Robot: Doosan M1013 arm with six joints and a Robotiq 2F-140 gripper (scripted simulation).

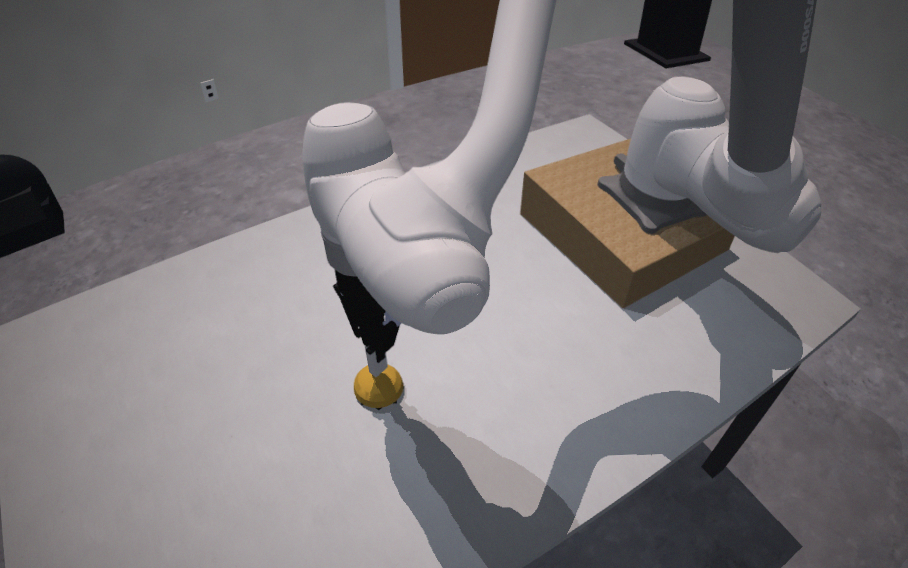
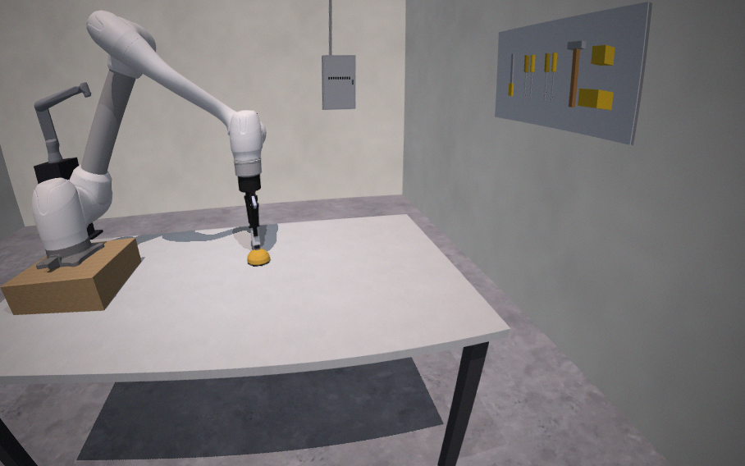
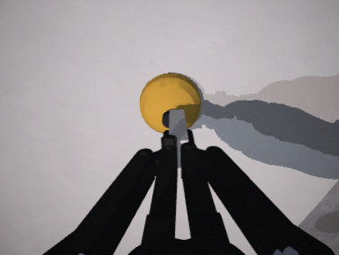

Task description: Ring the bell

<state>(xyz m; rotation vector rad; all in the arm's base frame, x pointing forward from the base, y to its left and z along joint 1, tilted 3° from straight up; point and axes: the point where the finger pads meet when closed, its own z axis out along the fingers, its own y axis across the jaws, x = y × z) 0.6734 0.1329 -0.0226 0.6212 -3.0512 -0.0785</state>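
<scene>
Right now the black button is 1 cm to the right of my hand and 4 cm below it. The rest, counted from my hand: bell 1 cm to the right, 6 cm below.
</scene>
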